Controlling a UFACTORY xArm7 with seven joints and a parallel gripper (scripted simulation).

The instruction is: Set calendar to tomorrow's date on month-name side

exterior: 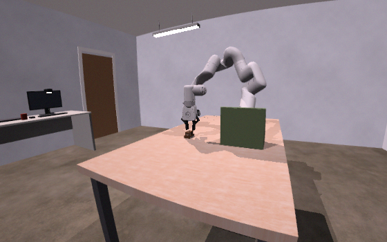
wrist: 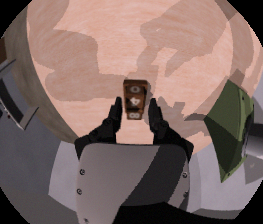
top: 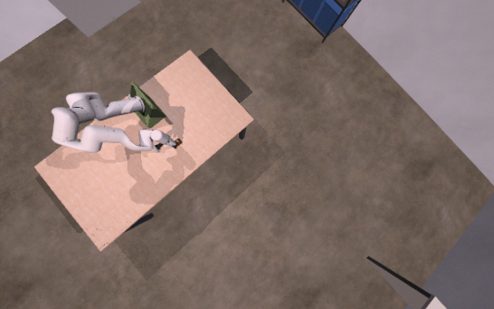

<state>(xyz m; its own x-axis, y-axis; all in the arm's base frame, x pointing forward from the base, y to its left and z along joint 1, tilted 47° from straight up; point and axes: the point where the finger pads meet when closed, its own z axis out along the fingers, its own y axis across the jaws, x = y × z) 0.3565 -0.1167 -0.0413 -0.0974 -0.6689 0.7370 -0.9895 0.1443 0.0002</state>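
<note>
The digit cube lies 4 cm below my hand. From my hand the other things lie so: tray: 2 cm to the left, 6 cm below; calendar cube: 3 cm to the left, 4 cm below.
</note>
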